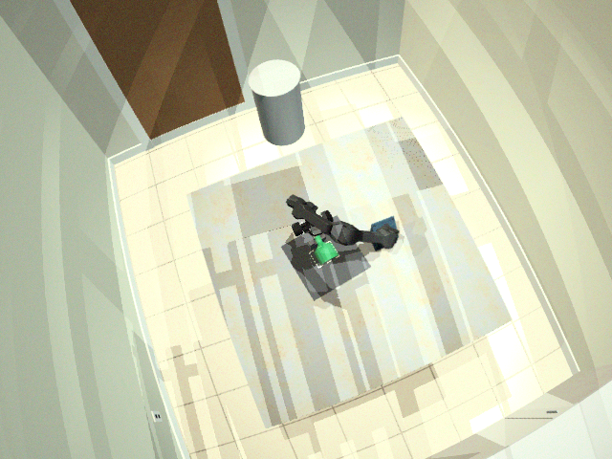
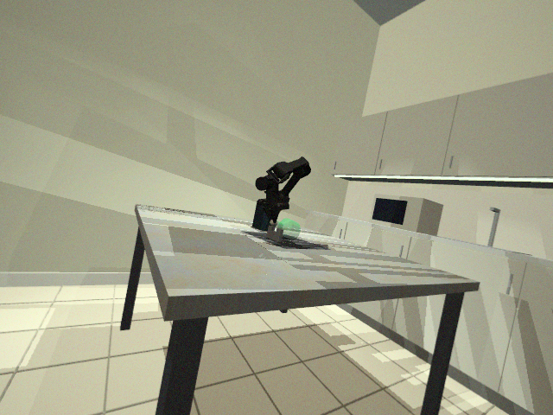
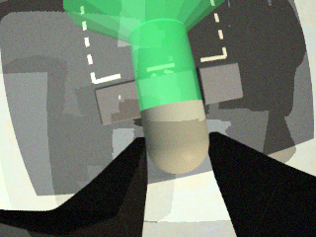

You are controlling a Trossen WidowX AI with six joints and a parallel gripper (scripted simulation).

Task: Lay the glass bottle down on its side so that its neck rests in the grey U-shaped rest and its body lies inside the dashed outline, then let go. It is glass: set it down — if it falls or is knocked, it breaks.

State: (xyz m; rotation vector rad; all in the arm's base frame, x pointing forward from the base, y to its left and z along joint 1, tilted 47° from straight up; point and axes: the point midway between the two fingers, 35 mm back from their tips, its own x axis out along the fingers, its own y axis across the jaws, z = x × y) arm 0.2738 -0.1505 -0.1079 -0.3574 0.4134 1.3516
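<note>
The green glass bottle is 50 mm to the left of my gripper tip and 10 mm below it. From my gripper tip the other things lie so: dark grey mat (100 mm to the left, 80 mm below).
</note>
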